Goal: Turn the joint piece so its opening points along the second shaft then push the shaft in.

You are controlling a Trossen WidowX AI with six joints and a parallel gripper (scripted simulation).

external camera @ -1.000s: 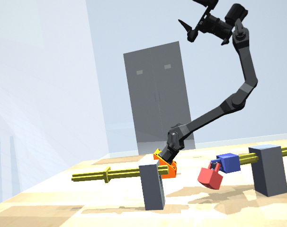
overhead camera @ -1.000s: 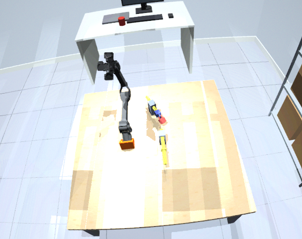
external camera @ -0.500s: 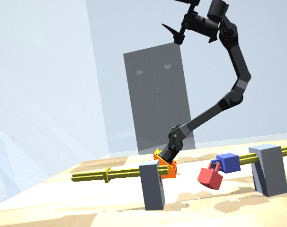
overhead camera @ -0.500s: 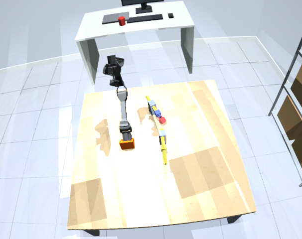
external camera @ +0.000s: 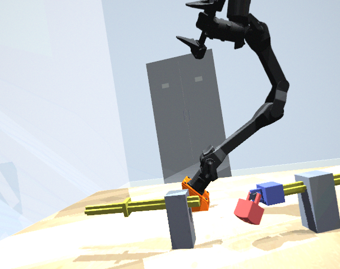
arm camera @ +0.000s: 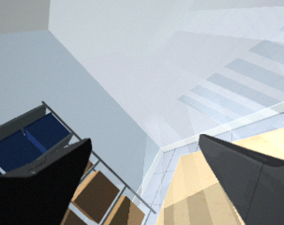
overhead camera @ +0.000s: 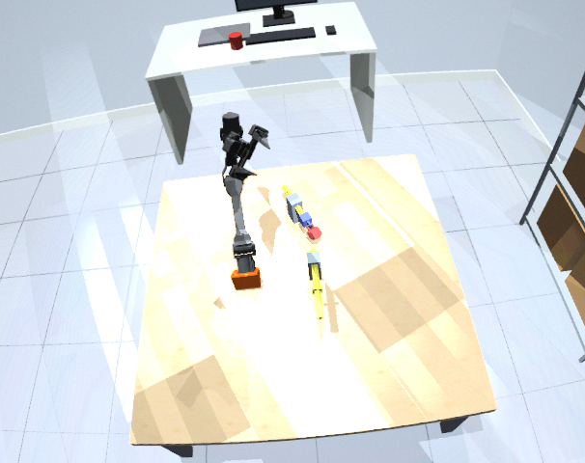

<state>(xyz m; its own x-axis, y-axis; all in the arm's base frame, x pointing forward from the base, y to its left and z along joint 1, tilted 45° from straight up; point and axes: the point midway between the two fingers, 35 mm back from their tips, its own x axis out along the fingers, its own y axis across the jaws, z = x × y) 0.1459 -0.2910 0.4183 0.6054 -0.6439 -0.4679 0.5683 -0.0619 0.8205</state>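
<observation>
My gripper tip is now 51 cm above the red joint piece, 14 cm short of it and 11 cm to the right of it.
</observation>
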